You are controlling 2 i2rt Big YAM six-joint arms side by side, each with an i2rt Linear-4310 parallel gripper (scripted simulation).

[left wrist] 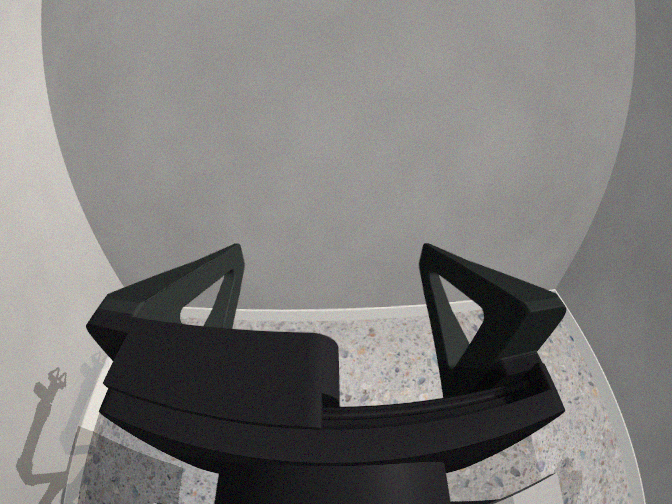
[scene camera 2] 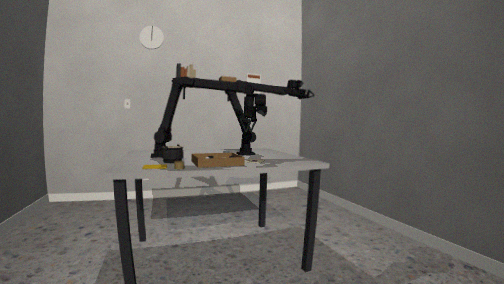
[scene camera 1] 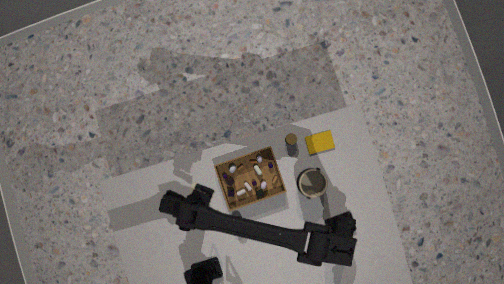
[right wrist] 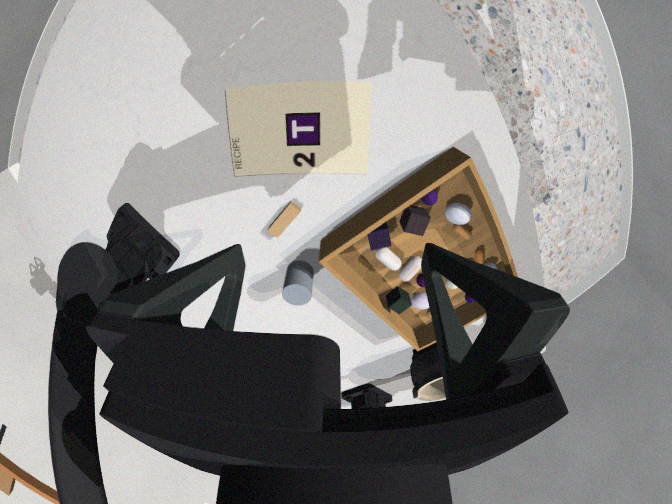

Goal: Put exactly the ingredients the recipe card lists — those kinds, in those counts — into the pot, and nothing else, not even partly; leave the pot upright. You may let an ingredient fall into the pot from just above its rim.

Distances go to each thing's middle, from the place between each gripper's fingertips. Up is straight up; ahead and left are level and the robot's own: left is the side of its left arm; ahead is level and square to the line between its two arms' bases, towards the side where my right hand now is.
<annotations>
The wooden crate (scene camera 1: 247, 174) is 19 cm to the right of my right hand, 17 cm below it and 2 cm ahead of it. From my right hand the other things lie so: dark pot (scene camera 1: 312, 183): 44 cm to the right, 14 cm below, 9 cm behind; recipe card (right wrist: 316, 126): 18 cm below, 6 cm to the left, 3 cm behind; grey cylinder (right wrist: 297, 290): 16 cm below, 13 cm behind, 9 cm to the right.
The recipe card lies 230 mm ahead of my left hand, 600 mm to the right of it and 470 mm below it. Also, from my left hand: dark pot: 180 mm ahead, 1100 mm to the right, 430 mm below; wooden crate: 290 mm ahead, 860 mm to the right, 460 mm below; grey cylinder: 130 mm ahead, 750 mm to the right, 450 mm below.
</annotations>
